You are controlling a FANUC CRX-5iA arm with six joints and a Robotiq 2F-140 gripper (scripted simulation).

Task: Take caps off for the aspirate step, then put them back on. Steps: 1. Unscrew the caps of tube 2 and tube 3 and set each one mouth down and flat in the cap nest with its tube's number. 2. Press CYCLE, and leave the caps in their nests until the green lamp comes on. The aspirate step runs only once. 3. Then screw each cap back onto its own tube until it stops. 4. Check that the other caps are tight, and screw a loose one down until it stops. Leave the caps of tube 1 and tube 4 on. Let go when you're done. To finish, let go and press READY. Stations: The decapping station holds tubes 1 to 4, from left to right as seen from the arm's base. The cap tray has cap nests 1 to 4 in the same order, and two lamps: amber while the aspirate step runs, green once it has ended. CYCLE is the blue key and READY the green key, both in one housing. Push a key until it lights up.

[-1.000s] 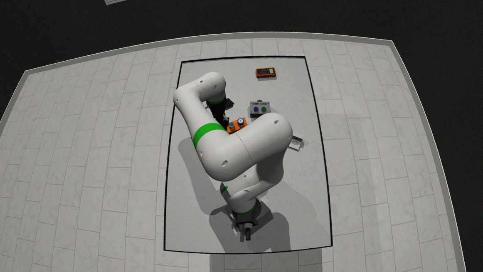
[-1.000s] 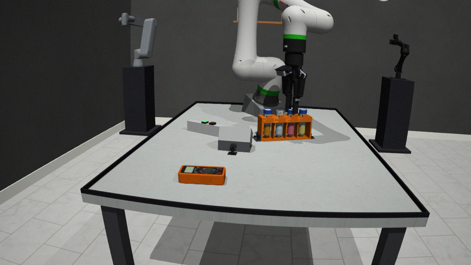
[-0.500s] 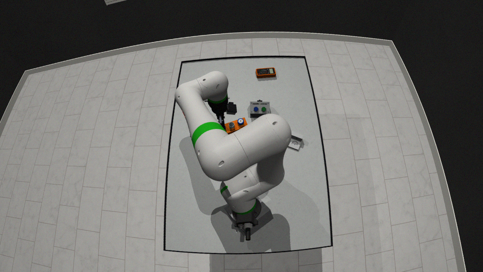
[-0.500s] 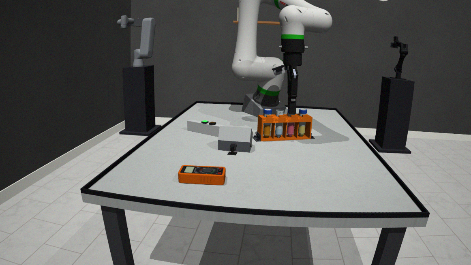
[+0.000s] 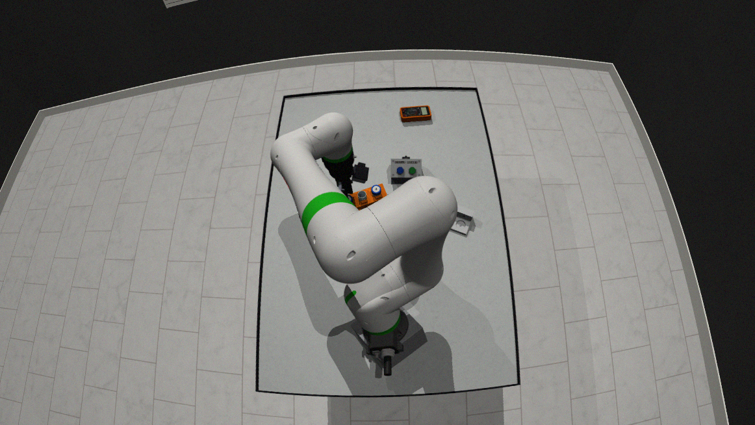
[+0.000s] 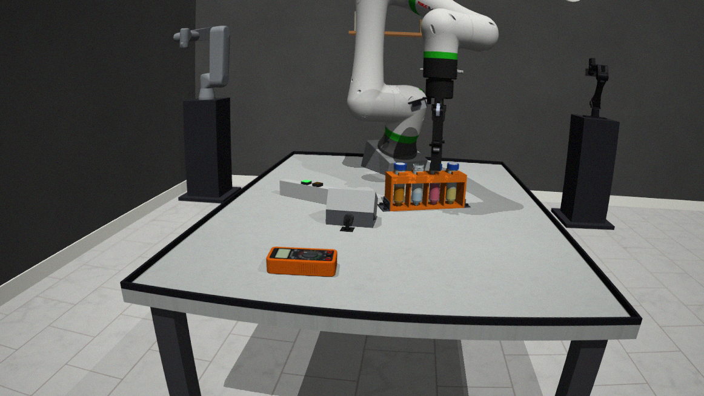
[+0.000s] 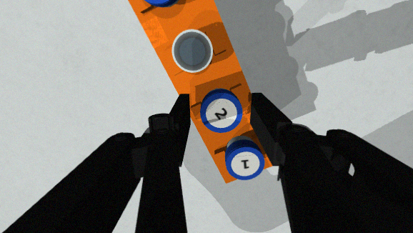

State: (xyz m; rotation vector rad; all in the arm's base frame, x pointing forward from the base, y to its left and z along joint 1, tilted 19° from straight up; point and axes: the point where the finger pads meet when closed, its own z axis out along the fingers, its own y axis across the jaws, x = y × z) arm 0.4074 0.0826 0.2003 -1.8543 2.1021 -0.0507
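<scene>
My gripper is now 3 cm above the cap 2. The rest, counted from my hand: blue key: 14 cm ahead, 19 cm to the right, 7 cm below; cap 1: 2 cm behind, 5 cm to the left, 3 cm below; cap 4: 3 cm ahead, 10 cm to the right, 2 cm below.
</scene>
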